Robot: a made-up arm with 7 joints.
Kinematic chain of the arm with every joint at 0, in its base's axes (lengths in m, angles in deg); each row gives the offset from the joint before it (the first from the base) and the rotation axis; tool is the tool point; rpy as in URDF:
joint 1: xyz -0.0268 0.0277 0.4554 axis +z
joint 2: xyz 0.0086 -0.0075 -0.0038 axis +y
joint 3: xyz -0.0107 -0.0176 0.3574 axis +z
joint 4: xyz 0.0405 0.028 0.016 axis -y
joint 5: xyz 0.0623 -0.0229 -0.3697 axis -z
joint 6: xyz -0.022 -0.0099 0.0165 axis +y
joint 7: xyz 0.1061 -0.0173 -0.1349 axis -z
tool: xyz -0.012 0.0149 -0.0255 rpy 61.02 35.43 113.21
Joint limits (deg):
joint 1: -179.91..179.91
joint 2: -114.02..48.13
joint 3: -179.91..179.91
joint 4: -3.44..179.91
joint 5: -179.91..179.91
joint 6: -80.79..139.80
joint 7: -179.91..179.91
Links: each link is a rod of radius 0.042 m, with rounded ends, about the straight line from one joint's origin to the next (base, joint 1, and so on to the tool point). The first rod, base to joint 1, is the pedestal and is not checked.
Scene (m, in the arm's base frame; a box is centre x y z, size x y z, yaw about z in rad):
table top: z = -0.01
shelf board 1: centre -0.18 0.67 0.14 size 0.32 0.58 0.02 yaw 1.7
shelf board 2: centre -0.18 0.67 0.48 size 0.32 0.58 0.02 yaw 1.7
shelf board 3: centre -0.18 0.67 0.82 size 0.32 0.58 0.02 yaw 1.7
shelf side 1: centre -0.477 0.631 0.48 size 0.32 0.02 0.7 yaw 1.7
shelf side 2: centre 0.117 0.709 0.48 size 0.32 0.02 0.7 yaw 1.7
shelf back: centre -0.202 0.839 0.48 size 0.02 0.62 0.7 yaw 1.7
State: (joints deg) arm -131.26 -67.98 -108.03 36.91 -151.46 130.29 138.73
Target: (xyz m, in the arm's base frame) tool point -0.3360 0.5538 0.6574
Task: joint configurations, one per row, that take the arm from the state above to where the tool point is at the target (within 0.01 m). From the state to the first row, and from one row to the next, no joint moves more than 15 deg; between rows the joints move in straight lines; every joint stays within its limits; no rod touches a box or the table.
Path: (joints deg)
1: -133.98 -65.35 -106.94 25.49 -150.69 133.42 138.67
2: -136.71 -62.71 -105.85 14.07 -149.92 136.55 138.61
3: -139.43 -60.08 -104.76 2.65 -149.16 139.68 138.56
4: -136.05 -57.78 -93.80 8.96 -155.96 139.72 139.17
5: -132.67 -55.48 -82.85 15.27 -162.77 139.76 139.77
6: -129.29 -53.17 -71.90 21.58 -169.58 139.80 140.38
7: -125.74 -52.99 -77.37 31.79 -167.00 135.49 140.11
8: -122.20 -52.80 -82.85 42.00 -164.43 131.19 139.84
9: -118.66 -52.61 -88.33 52.22 -161.86 126.88 139.57

